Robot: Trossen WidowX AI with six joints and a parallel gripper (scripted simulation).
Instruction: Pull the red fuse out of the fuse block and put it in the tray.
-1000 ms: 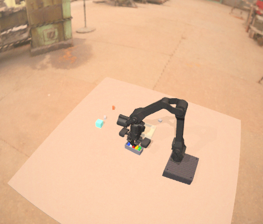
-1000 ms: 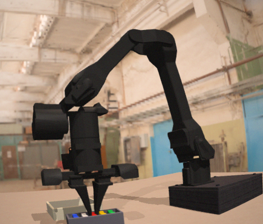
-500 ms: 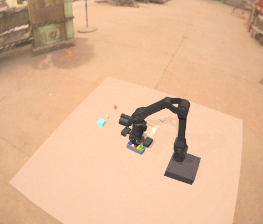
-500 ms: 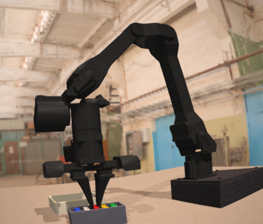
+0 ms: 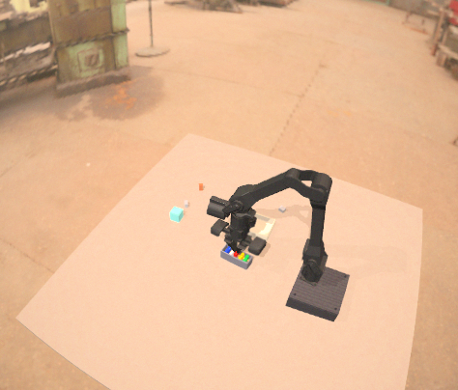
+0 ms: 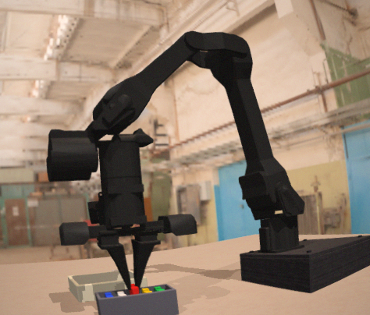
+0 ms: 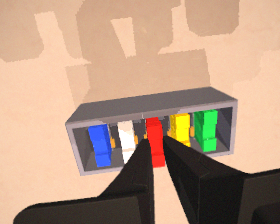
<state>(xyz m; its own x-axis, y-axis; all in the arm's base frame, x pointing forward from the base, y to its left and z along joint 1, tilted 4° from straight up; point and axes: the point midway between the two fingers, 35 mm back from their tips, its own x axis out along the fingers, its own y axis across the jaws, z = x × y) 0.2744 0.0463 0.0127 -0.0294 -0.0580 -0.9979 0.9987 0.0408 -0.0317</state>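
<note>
Right now the cream tray is 3 cm ahead of my gripper tip, 18 cm to the right of it and 4 cm below it. Round my gripper tip: cyan cube: 31 cm ahead, 4 cm to the right, 2 cm below; red fuse: 1 cm below; orange block: 33 cm ahead, 23 cm to the right, 3 cm below.
</note>
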